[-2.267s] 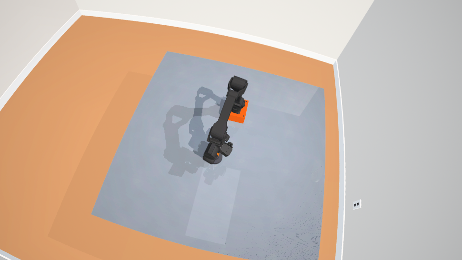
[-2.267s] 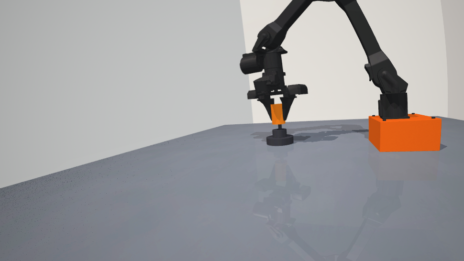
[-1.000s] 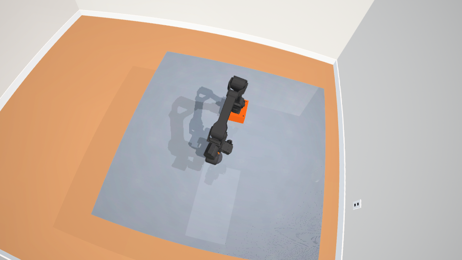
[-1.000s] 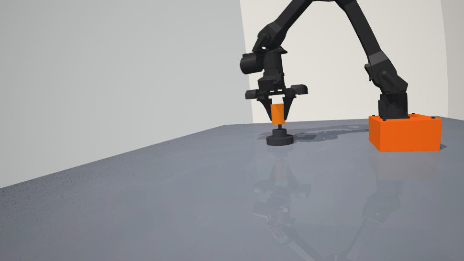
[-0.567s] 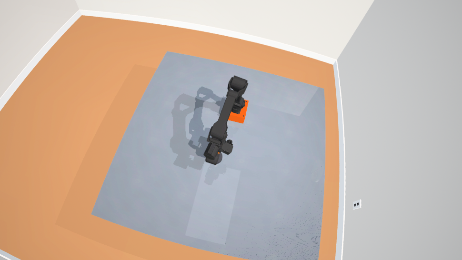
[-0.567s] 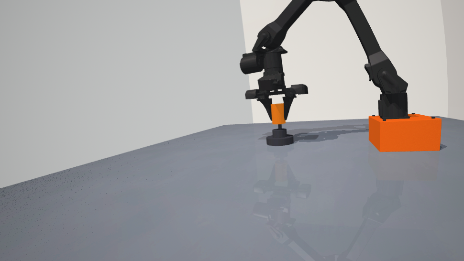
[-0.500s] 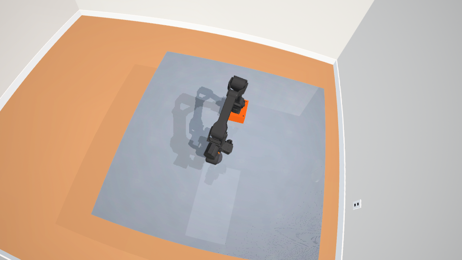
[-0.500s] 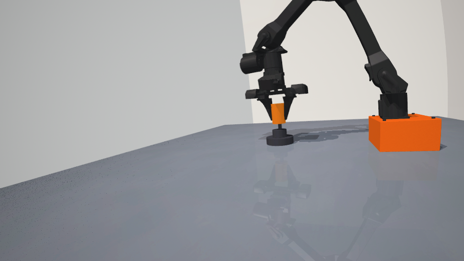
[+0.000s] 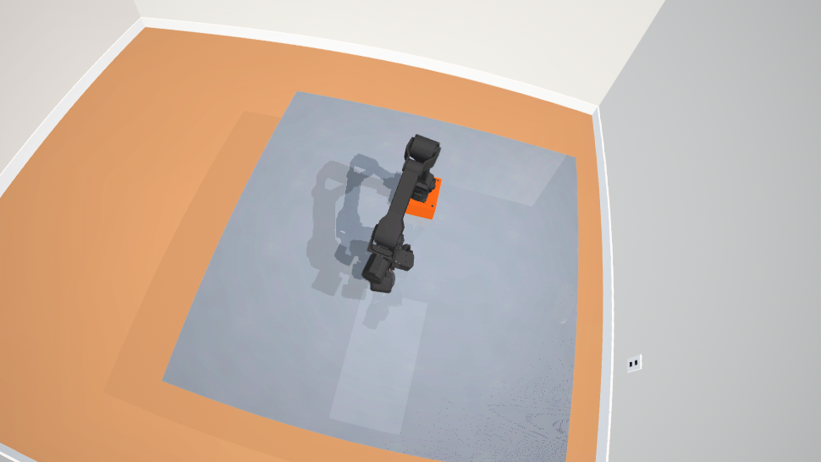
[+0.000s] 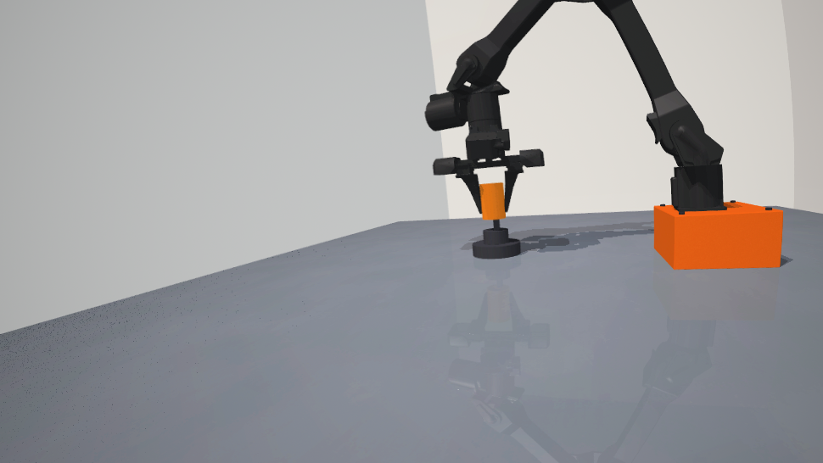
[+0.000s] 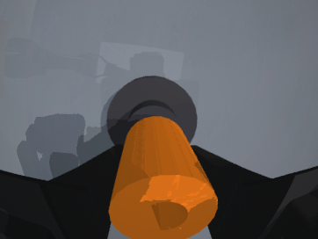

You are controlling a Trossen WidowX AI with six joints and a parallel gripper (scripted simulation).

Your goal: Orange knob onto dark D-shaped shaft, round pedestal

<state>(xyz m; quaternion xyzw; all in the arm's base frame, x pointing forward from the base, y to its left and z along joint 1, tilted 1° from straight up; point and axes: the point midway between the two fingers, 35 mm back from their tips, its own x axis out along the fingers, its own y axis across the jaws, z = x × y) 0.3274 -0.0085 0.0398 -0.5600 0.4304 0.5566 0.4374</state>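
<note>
The orange knob lies 2 cm above my gripper tip. The rest, counted from my gripper tip: round dark pedestal (4 cm below).
</note>
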